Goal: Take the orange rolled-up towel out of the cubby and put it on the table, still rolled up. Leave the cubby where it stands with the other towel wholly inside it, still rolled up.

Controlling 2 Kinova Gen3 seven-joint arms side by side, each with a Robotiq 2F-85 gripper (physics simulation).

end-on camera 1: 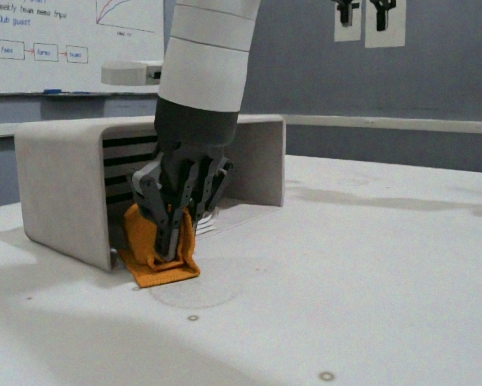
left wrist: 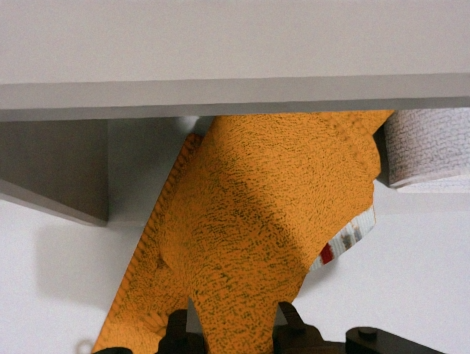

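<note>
The orange towel (end-on camera 1: 140, 235) (left wrist: 250, 200) is rolled, its near end squeezed and sticking out of the open front of the cubby (end-on camera 1: 60, 185) (left wrist: 235, 40). A flat flap of it lies on the table; its inner part is under the cubby's top. My left gripper (end-on camera 1: 181, 237) (left wrist: 231, 317) points down just outside the opening, shut on the orange towel near its outer end. The white towel (end-on camera 1: 206, 223) (left wrist: 430, 145) lies inside the cubby beside the orange one, partly hidden by gripper and roof. My right gripper (end-on camera 1: 364, 20) hangs far back at the top right, open, partly cut off.
The cubby's roof edge is close beside my left gripper and arm. The cubby's side wall stands left of the orange towel in both views. The white table (end-on camera 1: 350, 280) extends in front of and right of the cubby. A whiteboard (end-on camera 1: 55, 30) hangs on the wall behind.
</note>
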